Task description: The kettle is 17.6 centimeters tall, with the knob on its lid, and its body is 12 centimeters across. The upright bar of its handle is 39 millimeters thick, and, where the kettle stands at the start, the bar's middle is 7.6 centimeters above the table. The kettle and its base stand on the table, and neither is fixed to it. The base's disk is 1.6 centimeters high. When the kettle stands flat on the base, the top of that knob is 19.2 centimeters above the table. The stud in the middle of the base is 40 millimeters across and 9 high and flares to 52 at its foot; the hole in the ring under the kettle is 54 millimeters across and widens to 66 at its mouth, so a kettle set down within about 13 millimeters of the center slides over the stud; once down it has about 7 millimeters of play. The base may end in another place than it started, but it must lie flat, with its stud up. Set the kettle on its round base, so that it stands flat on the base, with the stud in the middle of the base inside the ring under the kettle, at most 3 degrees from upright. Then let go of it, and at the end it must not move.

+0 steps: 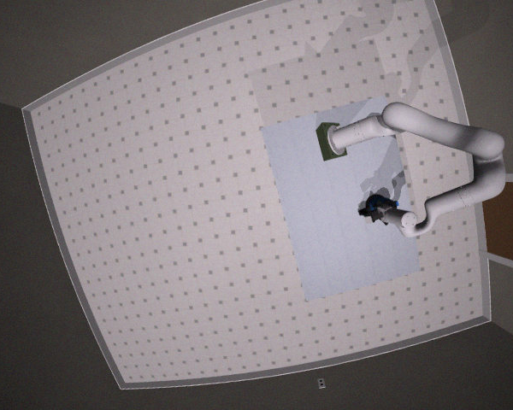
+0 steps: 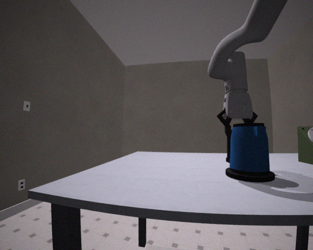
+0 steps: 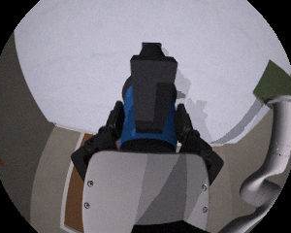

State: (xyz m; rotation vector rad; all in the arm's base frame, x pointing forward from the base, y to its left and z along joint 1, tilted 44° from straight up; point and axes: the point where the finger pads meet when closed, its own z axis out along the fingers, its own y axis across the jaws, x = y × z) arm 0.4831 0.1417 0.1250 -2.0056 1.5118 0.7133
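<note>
My gripper is now 1 cm past the blue kettle, 3 cm to the right of it and 5 cm above it. The rest, counted from my hand: black round base (2 cm behind, 7 cm to the left, 14 cm below).
</note>
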